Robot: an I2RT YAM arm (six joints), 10 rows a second.
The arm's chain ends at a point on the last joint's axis. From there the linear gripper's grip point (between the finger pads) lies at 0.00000 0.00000 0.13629 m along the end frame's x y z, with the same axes.
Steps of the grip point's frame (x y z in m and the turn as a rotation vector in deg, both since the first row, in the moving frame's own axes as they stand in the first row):
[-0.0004 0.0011 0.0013 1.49 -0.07 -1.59]
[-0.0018 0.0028 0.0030 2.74 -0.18 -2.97]
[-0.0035 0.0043 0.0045 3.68 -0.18 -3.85]
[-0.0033 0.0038 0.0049 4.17 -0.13 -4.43]
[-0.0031 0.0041 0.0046 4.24 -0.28 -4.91]
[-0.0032 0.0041 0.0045 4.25 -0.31 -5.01]
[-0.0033 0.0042 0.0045 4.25 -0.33 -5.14]
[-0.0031 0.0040 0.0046 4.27 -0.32 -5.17]
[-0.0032 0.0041 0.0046 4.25 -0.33 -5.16]
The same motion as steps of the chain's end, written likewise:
[-0.0002 0.0046 0.0013 1.49 -0.07 -1.59]
[-0.0012 0.0093 0.0032 2.74 -0.18 -2.97]
[-0.0028 0.0130 0.0048 3.68 -0.18 -3.85]
[-0.0026 0.0137 0.0053 4.17 -0.13 -4.43]
[-0.0020 0.0141 0.0050 4.24 -0.28 -4.91]
[-0.0020 0.0142 0.0049 4.25 -0.31 -5.01]
[-0.0021 0.0143 0.0049 4.25 -0.33 -5.14]
[-0.0019 0.0141 0.0050 4.27 -0.32 -5.17]
[-0.0020 0.0142 0.0050 4.25 -0.33 -5.16]

